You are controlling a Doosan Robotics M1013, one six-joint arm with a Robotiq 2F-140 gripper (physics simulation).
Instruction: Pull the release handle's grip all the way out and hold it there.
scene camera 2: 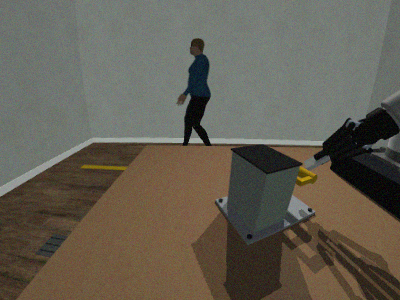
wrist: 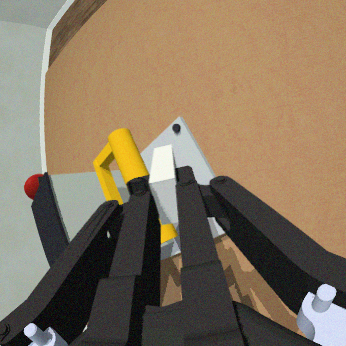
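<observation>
The release handle is a yellow U-shaped bar with a round grip (scene camera 2: 307, 177) (wrist: 127, 154) on the side of a grey-green box (scene camera 2: 262, 192) (wrist: 80, 197). My gripper (scene camera 2: 315, 161) (wrist: 166, 162) is shut, with its pale finger pads close together and nothing between them. In the wrist view the grip's far part shows left of the pads, and the fingers cover its middle. A small yellow part shows again below the pads. In the scene view the fingertips are just above the handle, at its right. Whether the pads touch the grip is unclear.
The box has a black top (scene camera 2: 266, 158) (wrist: 50, 225) and stands on a grey base plate (scene camera 2: 300, 206) (wrist: 192, 155) with dark bolts, on a brown table (scene camera 2: 165, 210) (wrist: 250, 100). A red ball (wrist: 34, 187) shows beside the black top. A person (scene camera 2: 199, 77) is beyond the table.
</observation>
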